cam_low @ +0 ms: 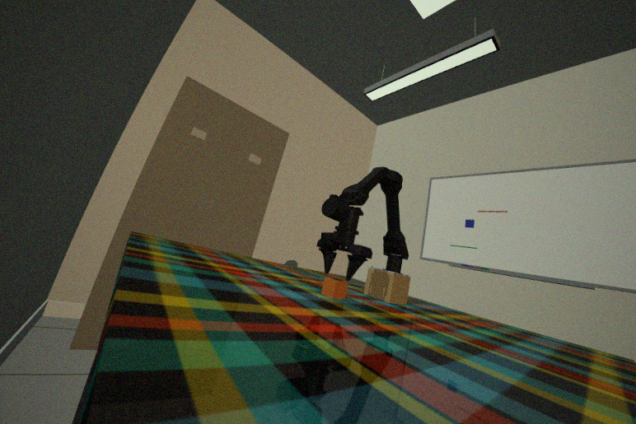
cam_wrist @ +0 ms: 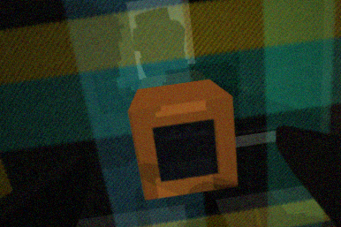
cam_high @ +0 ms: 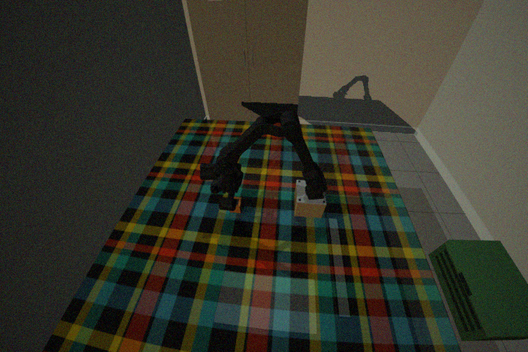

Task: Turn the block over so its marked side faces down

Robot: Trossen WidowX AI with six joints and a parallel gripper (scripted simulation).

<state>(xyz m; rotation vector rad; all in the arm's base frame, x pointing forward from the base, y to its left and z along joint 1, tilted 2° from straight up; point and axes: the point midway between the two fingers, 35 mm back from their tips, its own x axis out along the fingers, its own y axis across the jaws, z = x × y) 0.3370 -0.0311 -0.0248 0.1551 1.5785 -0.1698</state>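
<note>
Now: the orange block 20 mm below my gripper tip.
</note>
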